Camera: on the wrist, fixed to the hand. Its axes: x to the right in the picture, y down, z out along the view.
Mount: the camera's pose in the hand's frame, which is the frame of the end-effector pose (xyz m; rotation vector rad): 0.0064 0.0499 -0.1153 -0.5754 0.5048 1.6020
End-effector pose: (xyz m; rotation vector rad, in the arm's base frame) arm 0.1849 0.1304 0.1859 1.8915 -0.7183 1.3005
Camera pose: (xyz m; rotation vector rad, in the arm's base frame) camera 0.0863 0.1942 0.2310 0.1939 -2.1530 1.9346
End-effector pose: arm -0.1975 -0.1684 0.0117 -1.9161 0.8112 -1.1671
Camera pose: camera -0.3070 -0.2303 0.0089 -0.6456 2.4432 -0.3033
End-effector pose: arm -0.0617 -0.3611 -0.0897 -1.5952 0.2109 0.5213
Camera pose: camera -0.0547 -0.4780 -0.1355 -1.8104 1.9418 1.4462
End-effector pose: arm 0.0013 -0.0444 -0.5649 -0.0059 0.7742 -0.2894
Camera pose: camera -0.0612 0.0135 -0.6575 0.1448 1.1085 1.5023
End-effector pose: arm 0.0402 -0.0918 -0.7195 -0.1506 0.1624 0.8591
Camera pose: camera -0.0031 -0.0776 -0.8368 -0.8460 0.5335 2.4534
